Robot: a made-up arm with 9 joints.
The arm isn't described. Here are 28 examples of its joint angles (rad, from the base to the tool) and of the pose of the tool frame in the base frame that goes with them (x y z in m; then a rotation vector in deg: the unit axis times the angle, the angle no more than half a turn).
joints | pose
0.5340 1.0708 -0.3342 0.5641 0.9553 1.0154 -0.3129 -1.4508 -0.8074 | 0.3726 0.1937 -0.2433 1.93 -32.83 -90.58
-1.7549 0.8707 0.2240 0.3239 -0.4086 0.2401 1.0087 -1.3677 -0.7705 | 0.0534 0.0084 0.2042 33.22 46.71 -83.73
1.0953 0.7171 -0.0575 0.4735 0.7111 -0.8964 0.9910 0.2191 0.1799 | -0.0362 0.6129 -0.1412 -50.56 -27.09 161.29
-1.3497 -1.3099 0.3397 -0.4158 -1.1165 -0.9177 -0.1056 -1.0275 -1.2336 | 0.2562 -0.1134 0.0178 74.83 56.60 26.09
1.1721 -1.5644 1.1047 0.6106 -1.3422 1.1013 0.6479 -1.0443 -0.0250 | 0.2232 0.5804 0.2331 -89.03 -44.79 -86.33
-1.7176 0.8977 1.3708 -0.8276 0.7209 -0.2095 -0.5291 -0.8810 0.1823 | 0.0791 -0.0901 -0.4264 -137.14 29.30 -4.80
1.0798 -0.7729 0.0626 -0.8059 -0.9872 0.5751 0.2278 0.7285 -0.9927 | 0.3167 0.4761 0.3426 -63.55 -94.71 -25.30
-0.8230 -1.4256 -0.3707 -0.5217 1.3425 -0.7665 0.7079 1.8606 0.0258 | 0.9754 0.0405 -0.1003 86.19 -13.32 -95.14
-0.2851 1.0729 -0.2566 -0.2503 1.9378 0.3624 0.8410 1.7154 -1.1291 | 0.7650 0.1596 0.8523 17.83 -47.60 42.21
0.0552 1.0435 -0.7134 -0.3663 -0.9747 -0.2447 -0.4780 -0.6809 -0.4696 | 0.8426 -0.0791 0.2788 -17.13 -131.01 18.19
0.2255 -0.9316 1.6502 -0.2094 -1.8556 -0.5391 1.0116 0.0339 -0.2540 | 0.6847 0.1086 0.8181 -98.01 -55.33 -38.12
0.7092 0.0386 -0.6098 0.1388 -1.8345 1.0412 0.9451 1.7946 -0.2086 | 0.1133 -0.0565 -0.1839 0.54 69.66 -63.32
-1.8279 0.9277 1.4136 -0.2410 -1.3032 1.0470 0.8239 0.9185 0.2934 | -0.2117 -0.2005 -0.1902 -41.63 42.85 -166.49
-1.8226 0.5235 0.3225 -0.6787 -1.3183 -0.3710 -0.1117 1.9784 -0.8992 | 0.2115 -0.2291 0.0747 86.60 91.23 104.56
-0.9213 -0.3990 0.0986 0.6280 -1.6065 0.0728 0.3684 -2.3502 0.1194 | 0.1821 -0.0345 -0.1415 4.12 -23.59 -44.58
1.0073 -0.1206 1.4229 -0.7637 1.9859 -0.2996 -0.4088 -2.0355 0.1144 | 0.4769 -0.2058 0.7150 42.64 116.02 89.56
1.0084 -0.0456 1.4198 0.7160 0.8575 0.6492 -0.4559 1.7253 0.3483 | -0.1098 0.3705 0.7034 9.29 173.49 -9.87
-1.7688 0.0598 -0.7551 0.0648 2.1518 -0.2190 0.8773 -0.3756 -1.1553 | 0.8308 -0.0906 -0.0542 24.96 76.83 100.91
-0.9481 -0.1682 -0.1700 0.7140 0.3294 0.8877 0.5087 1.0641 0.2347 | 0.2753 -0.0126 0.5996 -18.83 -120.02 22.86
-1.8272 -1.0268 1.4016 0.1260 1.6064 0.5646 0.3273 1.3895 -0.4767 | 0.7357 0.0784 -0.7022 147.38 57.81 -50.33
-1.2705 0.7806 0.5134 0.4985 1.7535 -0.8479 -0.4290 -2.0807 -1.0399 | 0.0320 -0.6082 -0.0405 12.16 81.59 106.42
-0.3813 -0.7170 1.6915 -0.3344 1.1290 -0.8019 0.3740 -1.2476 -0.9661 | 0.3192 -0.5782 -0.0240 113.55 23.70 69.69
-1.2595 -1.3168 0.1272 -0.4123 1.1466 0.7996 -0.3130 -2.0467 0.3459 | 0.8713 -0.5195 -0.0379 -4.94 152.69 77.47
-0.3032 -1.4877 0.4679 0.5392 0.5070 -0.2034 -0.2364 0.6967 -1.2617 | 0.5022 -0.0842 0.4140 46.57 52.60 1.75
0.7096 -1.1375 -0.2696 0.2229 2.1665 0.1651 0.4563 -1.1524 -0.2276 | 0.6795 0.2181 0.0356 57.74 -157.68 8.54
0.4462 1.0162 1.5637 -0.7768 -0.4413 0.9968 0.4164 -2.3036 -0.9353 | -0.0873 -0.5947 0.5649 19.69 116.91 55.40
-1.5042 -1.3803 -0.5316 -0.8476 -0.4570 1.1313 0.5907 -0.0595 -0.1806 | 0.6453 -0.4420 0.0902 6.30 40.89 -0.06
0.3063 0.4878 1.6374 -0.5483 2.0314 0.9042 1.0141 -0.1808 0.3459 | 0.7450 -0.1322 1.0008 49.62 -30.97 101.43
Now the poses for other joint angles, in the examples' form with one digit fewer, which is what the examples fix.
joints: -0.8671 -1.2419 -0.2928 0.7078 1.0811 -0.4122 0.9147 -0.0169 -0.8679
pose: 0.447 0.155 0.455 9.3 34.4 121.9
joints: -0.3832 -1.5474 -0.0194 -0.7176 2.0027 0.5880 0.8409 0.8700 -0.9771
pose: 0.485 0.152 -0.086 84.9 126.8 38.0
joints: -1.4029 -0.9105 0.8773 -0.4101 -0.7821 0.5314 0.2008 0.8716 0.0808
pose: 0.469 -0.689 -0.025 -15.7 -12.8 -97.5
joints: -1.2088 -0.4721 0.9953 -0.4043 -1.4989 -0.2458 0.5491 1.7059 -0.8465
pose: 0.434 -0.694 0.374 -37.9 -93.5 -74.3
